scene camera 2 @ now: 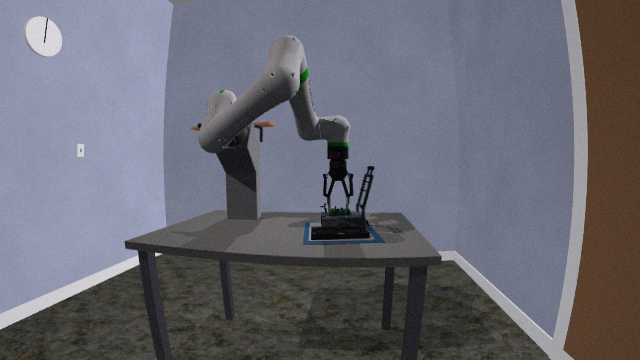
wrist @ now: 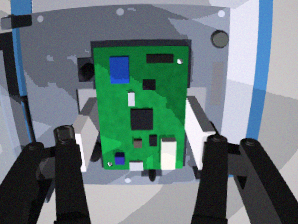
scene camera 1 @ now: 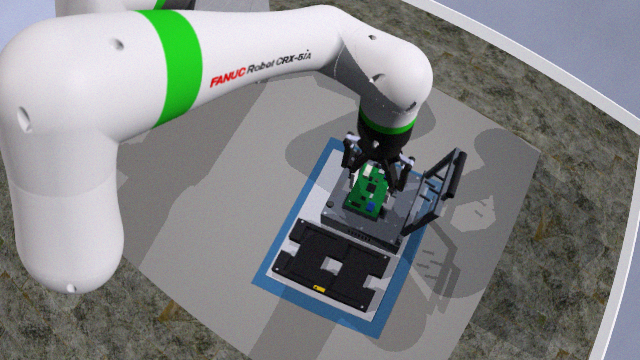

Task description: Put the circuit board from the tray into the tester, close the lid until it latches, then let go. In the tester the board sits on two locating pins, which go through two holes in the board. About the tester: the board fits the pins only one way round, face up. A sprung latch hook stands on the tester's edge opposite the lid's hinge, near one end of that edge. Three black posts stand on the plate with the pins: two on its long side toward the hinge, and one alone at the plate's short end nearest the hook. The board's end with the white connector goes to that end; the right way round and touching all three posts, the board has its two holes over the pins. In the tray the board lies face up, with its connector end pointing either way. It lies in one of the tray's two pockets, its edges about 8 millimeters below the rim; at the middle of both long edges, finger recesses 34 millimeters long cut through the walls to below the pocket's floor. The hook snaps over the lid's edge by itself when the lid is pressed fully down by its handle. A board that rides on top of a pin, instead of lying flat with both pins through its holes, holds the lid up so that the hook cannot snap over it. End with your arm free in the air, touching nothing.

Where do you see a lid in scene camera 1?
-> At 426,208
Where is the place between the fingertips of my gripper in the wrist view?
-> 142,111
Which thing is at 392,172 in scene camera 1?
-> My gripper.
